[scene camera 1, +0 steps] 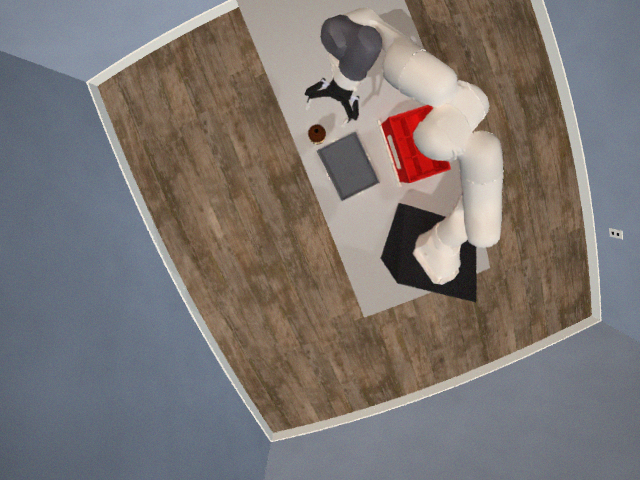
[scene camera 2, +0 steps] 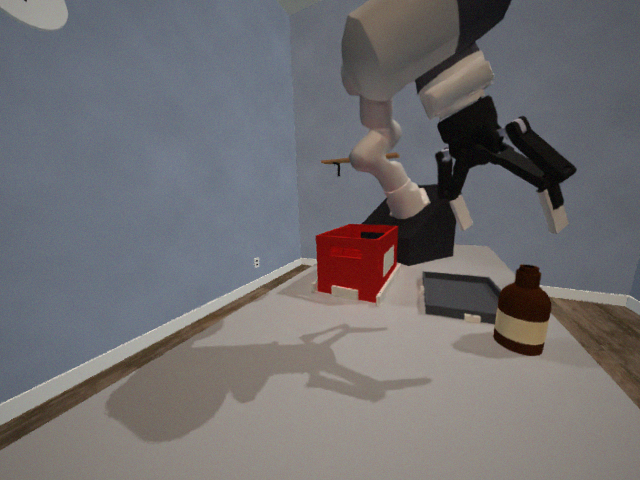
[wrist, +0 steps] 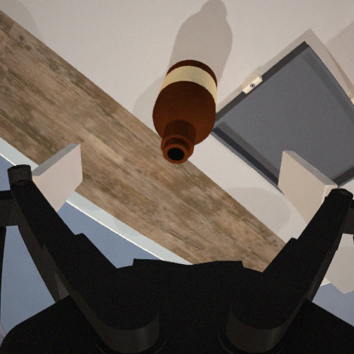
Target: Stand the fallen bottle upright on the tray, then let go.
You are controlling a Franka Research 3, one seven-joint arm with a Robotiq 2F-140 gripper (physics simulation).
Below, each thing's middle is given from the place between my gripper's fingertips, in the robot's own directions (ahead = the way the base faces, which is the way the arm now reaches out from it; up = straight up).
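As for the brown bottle (scene camera 2: 523, 311), my hand is 150 mm above it, and it is also 20 mm past the bottle and 50 mm to the right of it.
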